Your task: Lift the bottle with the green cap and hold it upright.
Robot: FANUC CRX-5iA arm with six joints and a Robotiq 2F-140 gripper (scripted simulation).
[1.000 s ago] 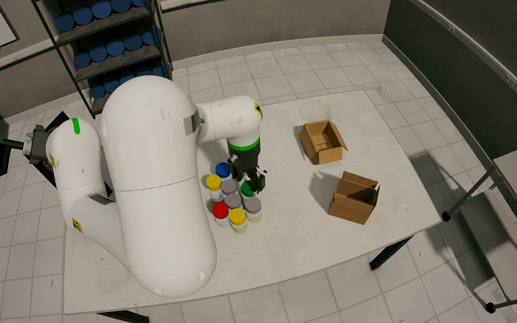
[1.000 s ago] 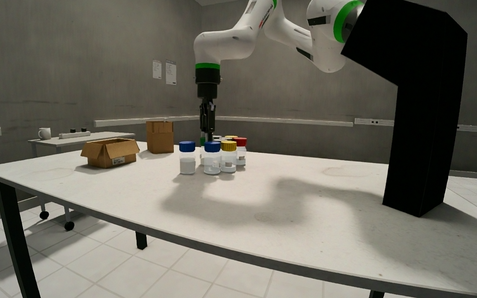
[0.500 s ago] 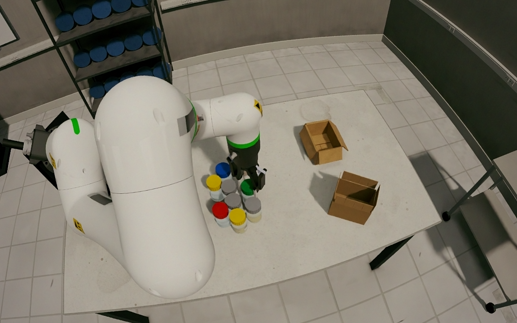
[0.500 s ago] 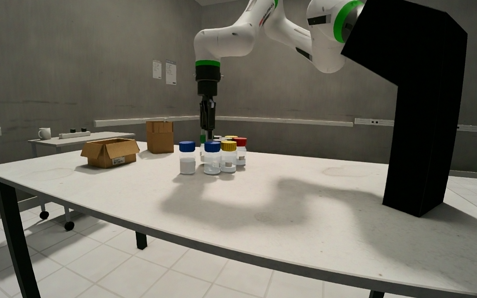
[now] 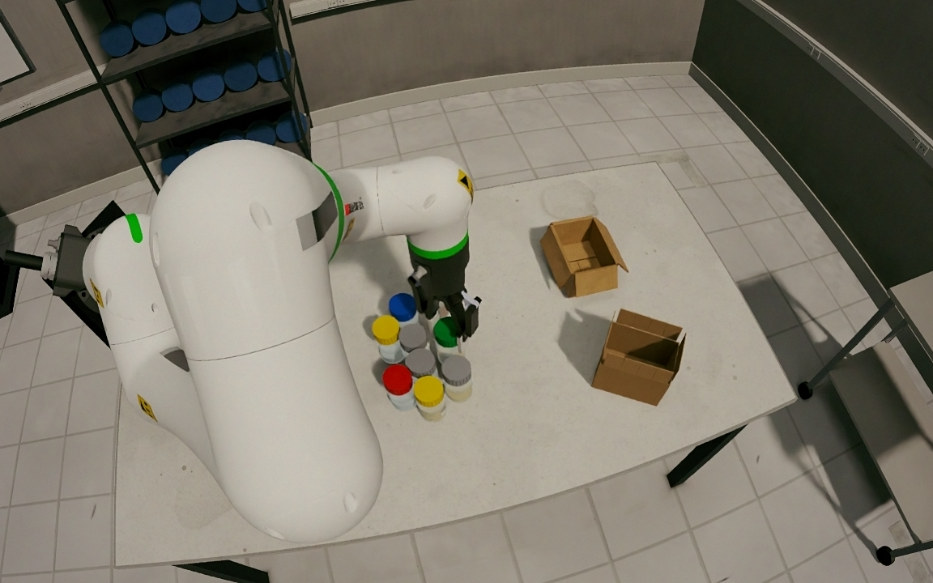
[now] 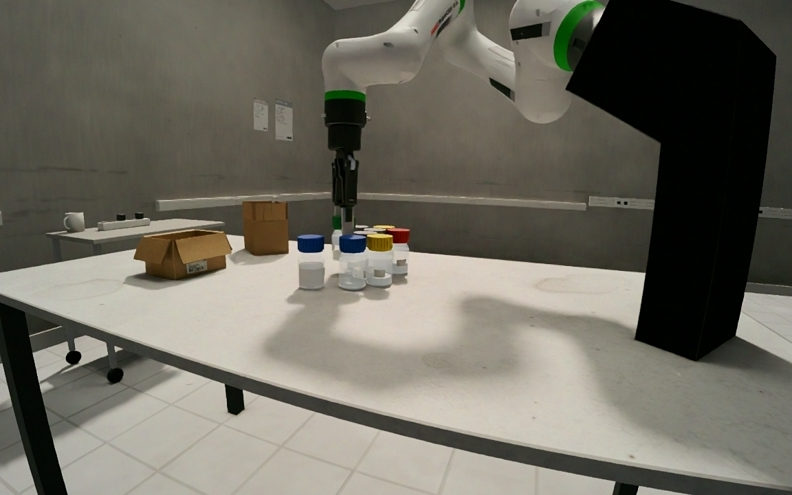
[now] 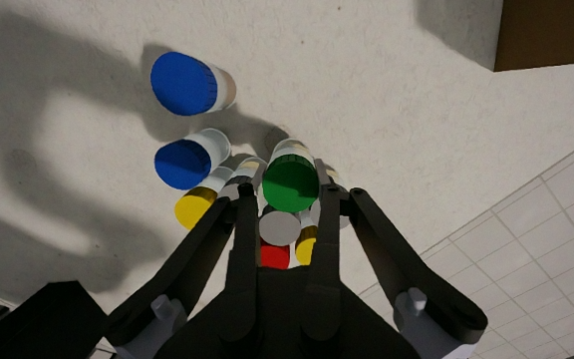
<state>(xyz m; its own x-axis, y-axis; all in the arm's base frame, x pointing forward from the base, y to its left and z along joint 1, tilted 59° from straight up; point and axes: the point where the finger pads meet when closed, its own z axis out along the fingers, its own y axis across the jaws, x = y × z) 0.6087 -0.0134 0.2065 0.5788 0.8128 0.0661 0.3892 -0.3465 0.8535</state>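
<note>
The blue-capped bottle is 11 cm to the left of my hand, 8 cm below it and 5 cm behind it. From my hand the other things lie so: red-capped bottle: 12 cm behind, 8 cm below, 4 cm to the right; then yellow-capped bottle: 10 cm behind, 8 cm to the left, 8 cm below; then green-capped bottle: 4 cm below.
</note>
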